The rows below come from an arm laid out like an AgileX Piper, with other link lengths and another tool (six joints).
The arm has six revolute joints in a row. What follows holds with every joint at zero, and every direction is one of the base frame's.
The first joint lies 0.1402 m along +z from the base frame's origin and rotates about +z.
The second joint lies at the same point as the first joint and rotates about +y.
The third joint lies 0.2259 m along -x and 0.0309 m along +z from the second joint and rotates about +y.
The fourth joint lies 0.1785 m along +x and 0.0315 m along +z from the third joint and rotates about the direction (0.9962, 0, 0.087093).
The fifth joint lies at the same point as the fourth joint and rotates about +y.
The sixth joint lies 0.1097 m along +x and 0.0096 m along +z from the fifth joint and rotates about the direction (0.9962, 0, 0.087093).
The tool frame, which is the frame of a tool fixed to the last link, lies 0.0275 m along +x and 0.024 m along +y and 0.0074 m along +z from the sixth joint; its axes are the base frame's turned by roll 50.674, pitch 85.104 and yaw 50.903 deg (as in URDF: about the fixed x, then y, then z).
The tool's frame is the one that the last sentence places.
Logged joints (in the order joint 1, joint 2, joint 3, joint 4, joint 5, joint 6), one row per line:
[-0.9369, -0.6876, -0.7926, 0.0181, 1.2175, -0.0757]
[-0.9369, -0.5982, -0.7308, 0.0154, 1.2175, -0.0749]
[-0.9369, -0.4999, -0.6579, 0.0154, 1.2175, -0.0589]
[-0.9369, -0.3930, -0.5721, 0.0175, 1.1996, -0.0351]
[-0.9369, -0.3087, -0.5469, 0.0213, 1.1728, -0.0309]
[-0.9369, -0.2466, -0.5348, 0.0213, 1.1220, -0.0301]
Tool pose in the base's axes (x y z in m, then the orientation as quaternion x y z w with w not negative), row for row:
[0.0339, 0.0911, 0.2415, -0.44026, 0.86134, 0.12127, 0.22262]
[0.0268, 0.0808, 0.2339, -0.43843, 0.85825, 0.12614, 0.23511]
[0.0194, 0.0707, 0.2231, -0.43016, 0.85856, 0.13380, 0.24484]
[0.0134, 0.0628, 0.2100, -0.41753, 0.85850, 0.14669, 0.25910]
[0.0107, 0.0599, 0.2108, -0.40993, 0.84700, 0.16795, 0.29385]
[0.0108, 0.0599, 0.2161, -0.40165, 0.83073, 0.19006, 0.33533]
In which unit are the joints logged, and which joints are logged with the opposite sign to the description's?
The joints are logged in radians. Opposite sign: joint 1, joint 2.
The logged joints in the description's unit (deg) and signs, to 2 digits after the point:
[53.68, 39.40, -45.41, 1.04, 69.76, -4.34]
[53.68, 34.27, -41.87, 0.88, 69.76, -4.29]
[53.68, 28.64, -37.69, 0.88, 69.76, -3.37]
[53.68, 22.52, -32.78, 1.00, 68.73, -2.01]
[53.68, 17.69, -31.34, 1.22, 67.20, -1.77]
[53.68, 14.13, -30.64, 1.22, 64.29, -1.72]

